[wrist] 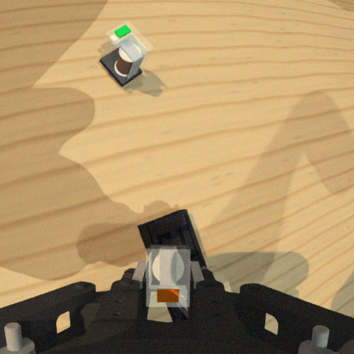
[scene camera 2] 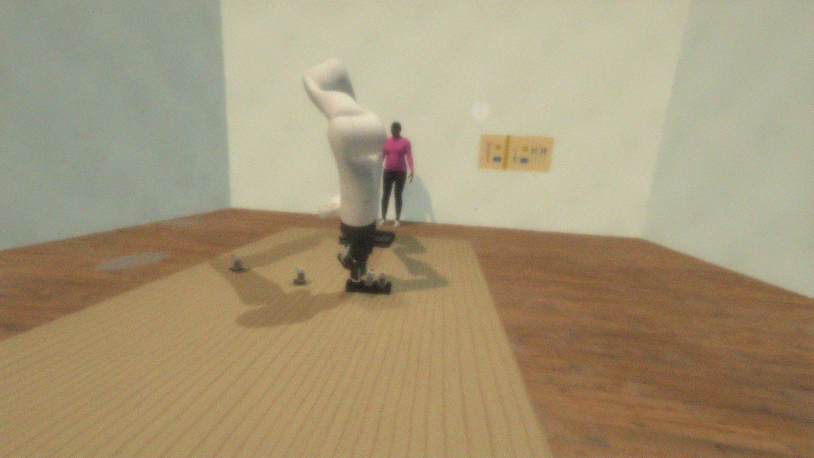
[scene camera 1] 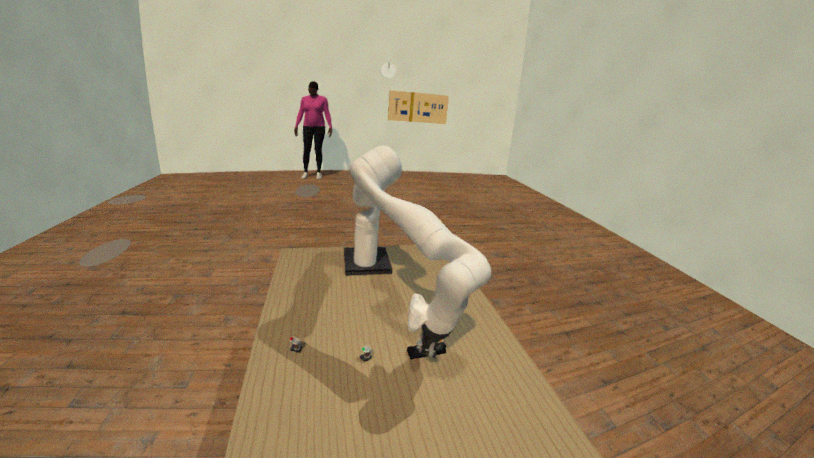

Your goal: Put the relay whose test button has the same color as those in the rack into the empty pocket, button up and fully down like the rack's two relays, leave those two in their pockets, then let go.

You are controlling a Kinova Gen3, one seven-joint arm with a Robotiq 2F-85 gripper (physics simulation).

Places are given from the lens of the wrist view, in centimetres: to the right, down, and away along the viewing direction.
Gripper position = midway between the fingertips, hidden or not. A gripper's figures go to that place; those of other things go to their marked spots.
my gripper (wrist: 168,276): 0, 6, 16
green-button relay (wrist: 124,53): -3, -8, 17
orange-button relay (wrist: 167,266): 0, 4, 13
black rack (wrist: 175,228): 0, 3, 19
The marked spots on the orange-button relay and the green-button relay are 13 cm apart.
